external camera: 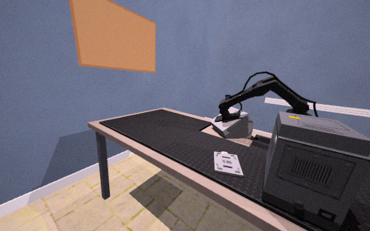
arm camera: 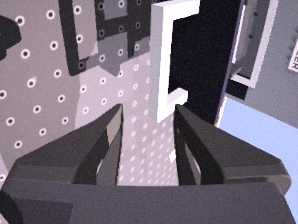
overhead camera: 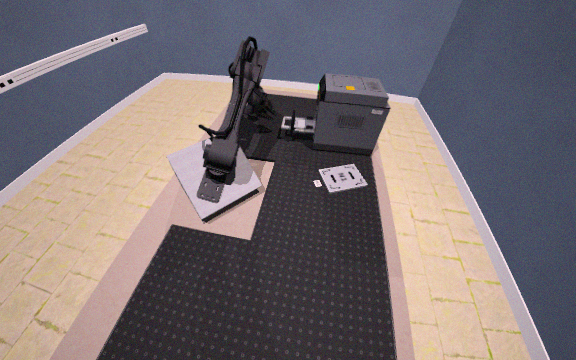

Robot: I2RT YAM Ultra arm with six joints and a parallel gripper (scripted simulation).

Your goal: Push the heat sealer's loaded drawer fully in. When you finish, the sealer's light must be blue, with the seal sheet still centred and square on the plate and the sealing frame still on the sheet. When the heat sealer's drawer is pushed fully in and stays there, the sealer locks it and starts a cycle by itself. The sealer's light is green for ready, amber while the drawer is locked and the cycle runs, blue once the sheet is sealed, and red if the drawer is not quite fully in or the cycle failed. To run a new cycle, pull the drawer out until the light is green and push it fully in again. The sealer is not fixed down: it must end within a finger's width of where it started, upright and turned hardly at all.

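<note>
My gripper is now 15 cm short of the sealer drawer, 4 cm above it and 1 cm to the left of it. Round my hand: white tag: 30 cm to the right, 19 cm ahead, 11 cm below.
</note>
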